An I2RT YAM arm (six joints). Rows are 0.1 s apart.
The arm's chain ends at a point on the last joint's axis. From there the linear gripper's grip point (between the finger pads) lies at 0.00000 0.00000 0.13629 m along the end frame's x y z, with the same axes.
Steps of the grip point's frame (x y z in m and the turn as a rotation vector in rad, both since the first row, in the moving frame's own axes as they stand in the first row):
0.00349 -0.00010 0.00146 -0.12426 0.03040 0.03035
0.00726 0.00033 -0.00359 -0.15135 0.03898 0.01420
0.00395 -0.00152 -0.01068 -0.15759 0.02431 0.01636
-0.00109 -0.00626 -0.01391 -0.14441 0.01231 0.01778
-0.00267 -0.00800 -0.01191 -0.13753 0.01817 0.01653
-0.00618 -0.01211 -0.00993 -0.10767 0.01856 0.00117
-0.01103 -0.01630 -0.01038 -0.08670 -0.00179 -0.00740
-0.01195 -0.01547 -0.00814 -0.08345 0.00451 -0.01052
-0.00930 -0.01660 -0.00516 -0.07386 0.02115 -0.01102
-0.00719 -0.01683 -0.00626 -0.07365 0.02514 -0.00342
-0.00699 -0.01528 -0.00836 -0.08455 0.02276 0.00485
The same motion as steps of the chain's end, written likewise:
-0.00038 -0.01705 0.00257 -0.12426 0.03040 0.03035
0.00212 -0.02025 -0.00193 -0.15135 0.03898 0.01420
0.00083 -0.02293 -0.00895 -0.15759 0.02431 0.01636
-0.00259 -0.02589 -0.01248 -0.14441 0.01231 0.01778
-0.00498 -0.02670 -0.01060 -0.13753 0.01817 0.01653
-0.00870 -0.02676 -0.00912 -0.10767 0.01856 0.00117
-0.01083 -0.02810 -0.00987 -0.08670 -0.00179 -0.00740
-0.01262 -0.02683 -0.00766 -0.08345 0.00451 -0.01052
-0.01224 -0.02664 -0.00476 -0.07386 0.02115 -0.01102
-0.01063 -0.02685 -0.00585 -0.07365 0.02514 -0.00342
-0.01006 -0.02680 -0.00784 -0.08455 0.02276 0.00485

